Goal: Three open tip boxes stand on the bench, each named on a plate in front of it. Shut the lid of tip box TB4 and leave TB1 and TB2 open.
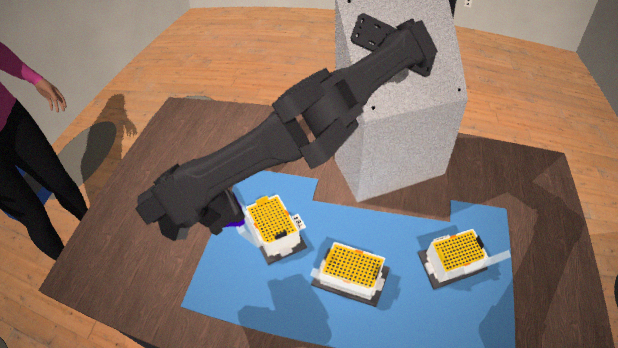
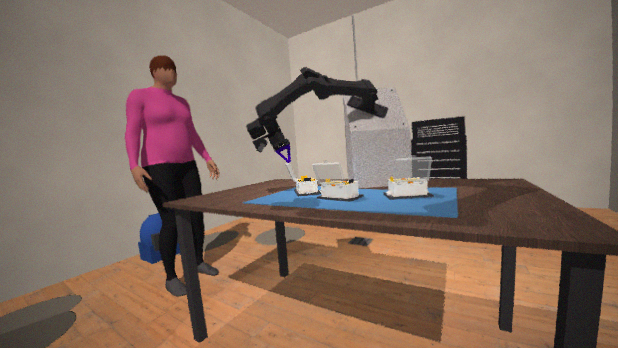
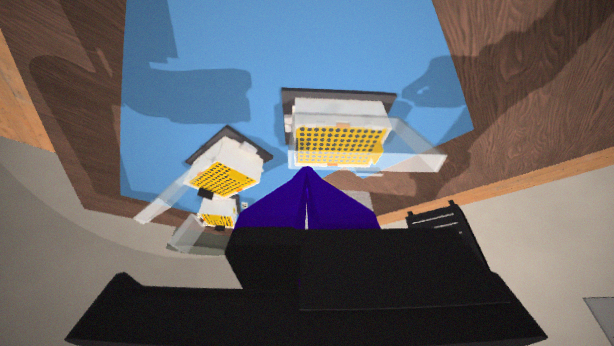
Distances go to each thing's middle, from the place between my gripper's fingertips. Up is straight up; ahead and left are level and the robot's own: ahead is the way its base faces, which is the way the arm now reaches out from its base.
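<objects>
My gripper's 90 mm above the yellow rack [image 1: 273,223], and it's 90 mm past it too.
</objects>
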